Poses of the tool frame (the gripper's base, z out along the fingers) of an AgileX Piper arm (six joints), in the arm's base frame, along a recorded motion.
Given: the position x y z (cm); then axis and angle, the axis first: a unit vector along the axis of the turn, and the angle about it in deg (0 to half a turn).
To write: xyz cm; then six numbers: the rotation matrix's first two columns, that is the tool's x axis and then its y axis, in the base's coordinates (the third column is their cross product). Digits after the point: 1 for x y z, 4 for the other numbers.
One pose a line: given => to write
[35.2 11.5 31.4 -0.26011 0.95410 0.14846 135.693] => [35.2 11.5 31.4 -0.5995 -0.3221 -0.7327 -0.5295 0.8461 0.0613]
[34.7 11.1 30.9 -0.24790 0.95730 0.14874 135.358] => [34.7 11.1 30.9 -0.6063 -0.3017 -0.7358 -0.5107 0.8570 0.0695]
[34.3 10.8 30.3 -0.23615 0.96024 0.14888 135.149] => [34.3 10.8 30.3 -0.6136 -0.2825 -0.7373 -0.4925 0.8668 0.0778]
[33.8 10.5 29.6 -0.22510 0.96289 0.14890 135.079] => [33.8 10.5 29.6 -0.6215 -0.2651 -0.7372 -0.4754 0.8756 0.0859]
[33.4 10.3 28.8 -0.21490 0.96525 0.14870 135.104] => [33.4 10.3 28.8 -0.6295 -0.2494 -0.7359 -0.4593 0.8833 0.0935]
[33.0 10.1 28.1 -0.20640 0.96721 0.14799 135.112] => [33.0 10.1 28.1 -0.6357 -0.2366 -0.7348 -0.4455 0.8898 0.0989]
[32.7 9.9 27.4 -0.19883 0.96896 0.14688 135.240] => [32.7 9.9 27.4 -0.6425 -0.2260 -0.7322 -0.4329 0.8955 0.1034]
